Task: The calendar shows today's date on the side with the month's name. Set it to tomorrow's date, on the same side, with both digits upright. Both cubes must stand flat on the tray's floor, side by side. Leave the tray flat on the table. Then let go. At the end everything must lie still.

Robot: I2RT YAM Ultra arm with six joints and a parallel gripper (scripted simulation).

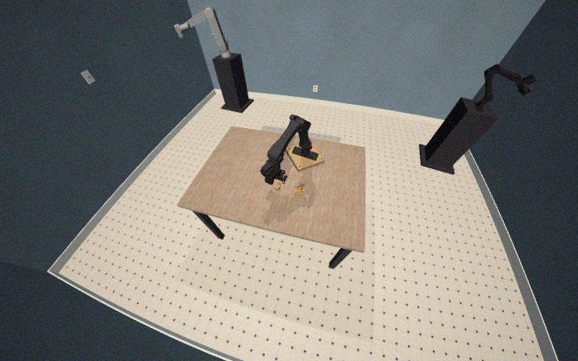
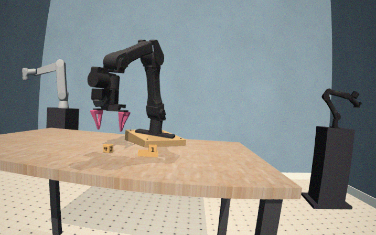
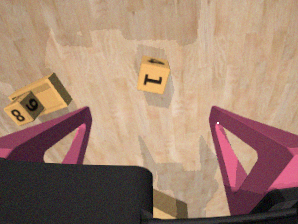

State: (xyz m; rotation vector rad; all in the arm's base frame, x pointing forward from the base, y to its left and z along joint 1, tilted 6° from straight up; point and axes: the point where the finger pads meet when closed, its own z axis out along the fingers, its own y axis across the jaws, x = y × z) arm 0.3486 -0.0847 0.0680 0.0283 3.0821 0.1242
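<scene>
Right now my hand is 8 cm above the digit cube. From my hand the other things lie so: tan tray (15 cm to the left, 8 cm below, 3 cm behind).
</scene>
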